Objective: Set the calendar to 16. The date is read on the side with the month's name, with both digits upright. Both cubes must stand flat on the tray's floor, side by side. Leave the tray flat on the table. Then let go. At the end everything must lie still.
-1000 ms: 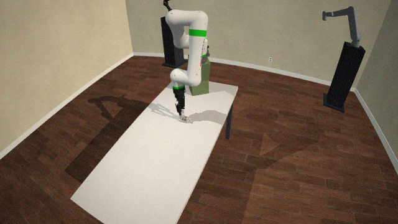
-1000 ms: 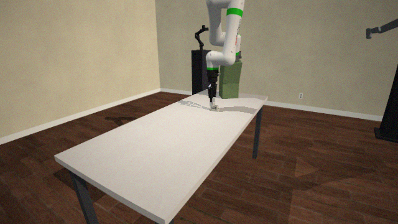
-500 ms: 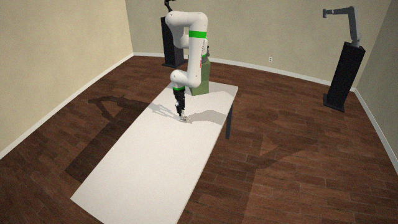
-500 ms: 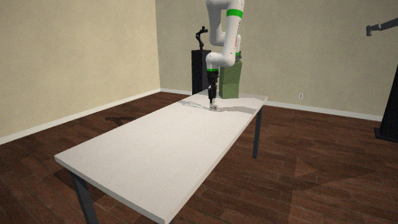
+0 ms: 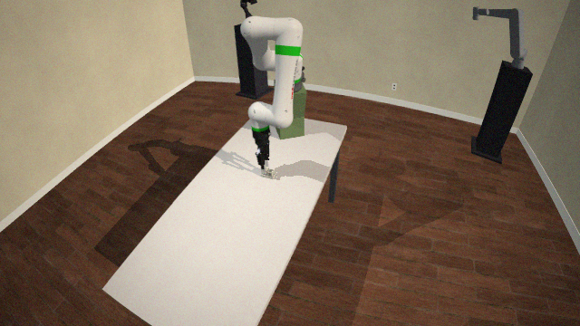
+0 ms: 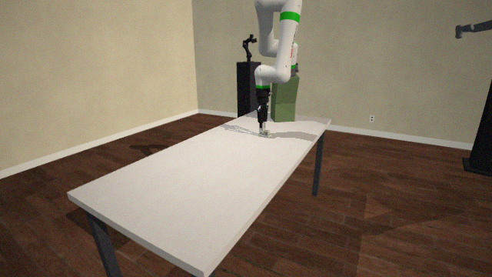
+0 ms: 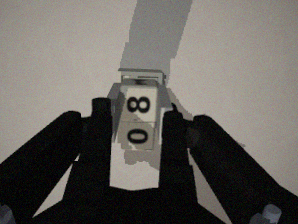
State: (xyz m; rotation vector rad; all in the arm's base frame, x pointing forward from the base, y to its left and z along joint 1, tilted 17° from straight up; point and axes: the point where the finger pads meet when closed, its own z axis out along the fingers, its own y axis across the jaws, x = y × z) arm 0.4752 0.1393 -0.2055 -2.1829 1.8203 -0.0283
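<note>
Now: hand 30 mm above the cube. From my hand the other things lie so: white calendar tray 20 mm to the left, 50 mm below.
</note>
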